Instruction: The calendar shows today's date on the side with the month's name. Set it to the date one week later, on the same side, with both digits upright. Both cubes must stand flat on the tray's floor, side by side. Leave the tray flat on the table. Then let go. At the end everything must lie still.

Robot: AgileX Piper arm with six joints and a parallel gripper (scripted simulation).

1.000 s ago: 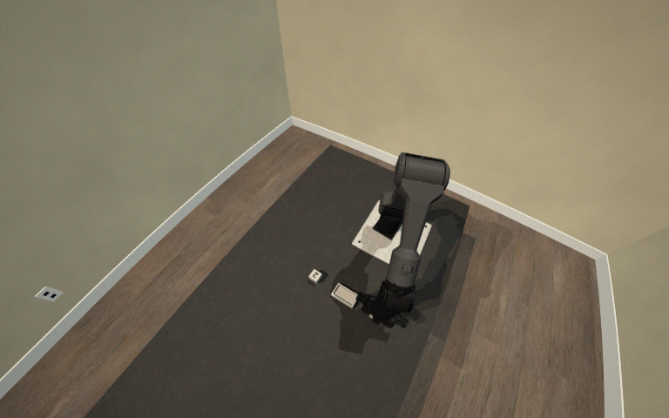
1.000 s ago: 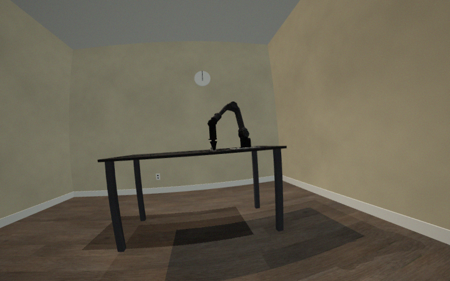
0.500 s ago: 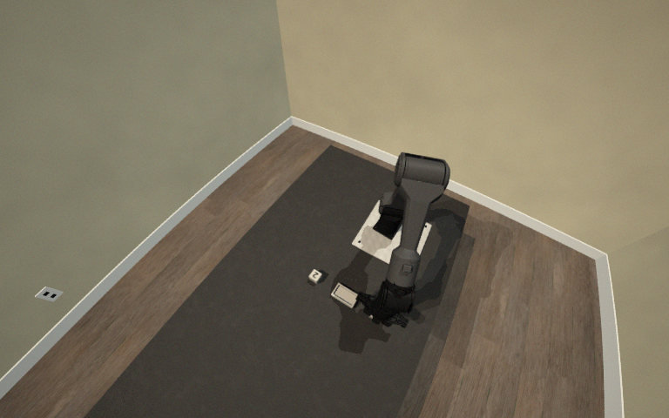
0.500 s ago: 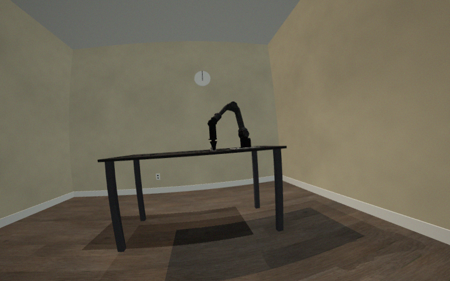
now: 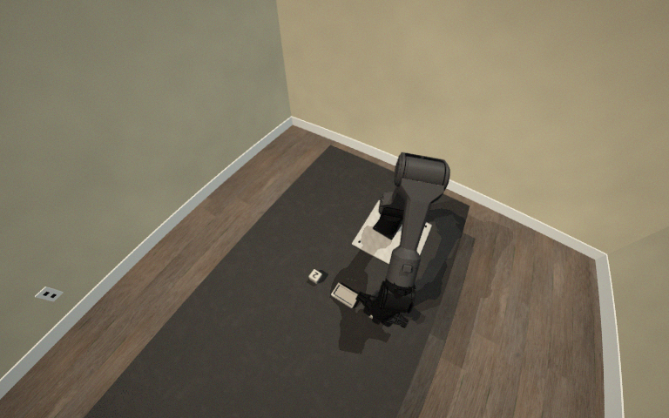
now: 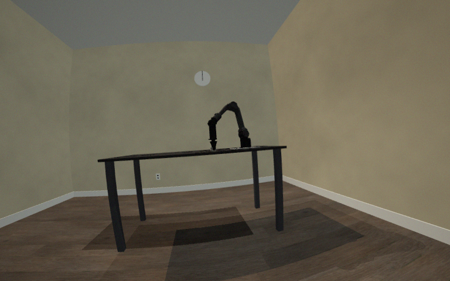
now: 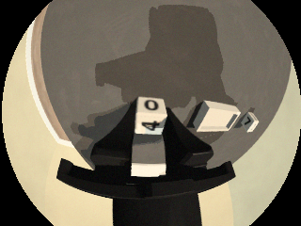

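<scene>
The white tray lies 10 mm ahead of my hand, 110 mm to the right of it and 10 mm below it.
</scene>
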